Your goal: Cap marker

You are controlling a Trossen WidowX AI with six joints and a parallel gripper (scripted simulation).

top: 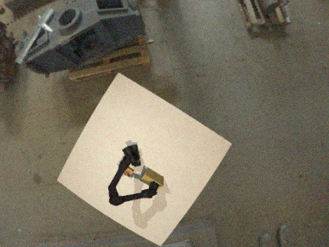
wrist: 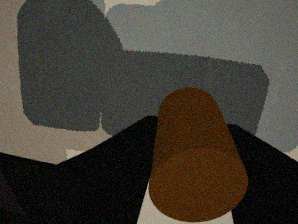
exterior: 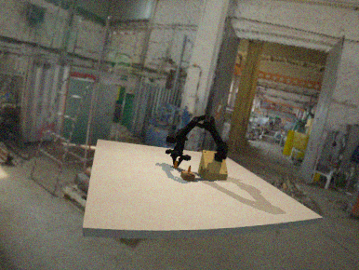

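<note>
Right now my gripper tip is 19 cm to the right of the holder block, 4 cm past it and 1 cm below it. Round my gripper tip: orange cap (1 cm above).
</note>
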